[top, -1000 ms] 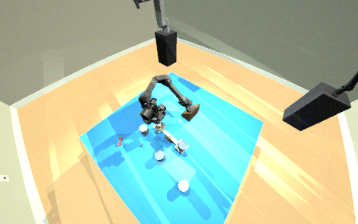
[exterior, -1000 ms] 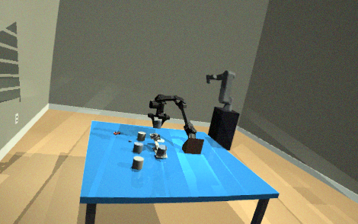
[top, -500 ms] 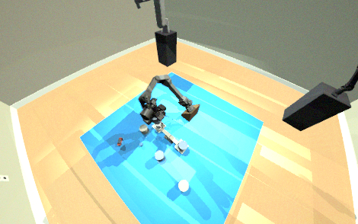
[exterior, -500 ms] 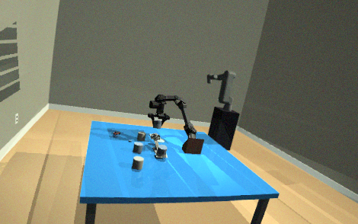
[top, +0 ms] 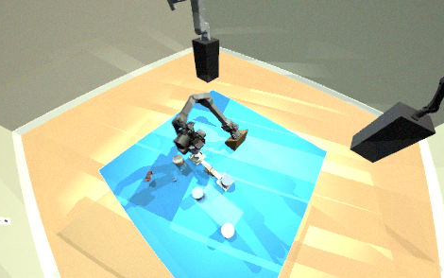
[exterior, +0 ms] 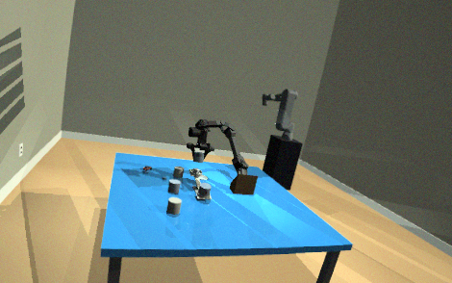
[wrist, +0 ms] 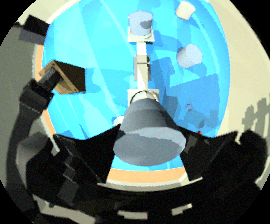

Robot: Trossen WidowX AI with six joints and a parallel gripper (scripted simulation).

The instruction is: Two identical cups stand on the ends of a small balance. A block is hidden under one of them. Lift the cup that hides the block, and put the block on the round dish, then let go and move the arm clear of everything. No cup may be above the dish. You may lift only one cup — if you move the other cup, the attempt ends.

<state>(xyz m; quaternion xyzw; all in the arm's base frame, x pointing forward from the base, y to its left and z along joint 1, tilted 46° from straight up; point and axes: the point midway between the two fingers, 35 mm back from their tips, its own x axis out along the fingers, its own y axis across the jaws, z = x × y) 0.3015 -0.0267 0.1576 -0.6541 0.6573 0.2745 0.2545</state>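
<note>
Right now my gripper tip is 10 mm to the right of the grey block and 80 mm above it. Round my gripper tip: small red thing (320 mm ahead, 160 mm to the right, 160 mm below); then round dish (70 mm behind, 100 mm to the right, 170 mm below).
</note>
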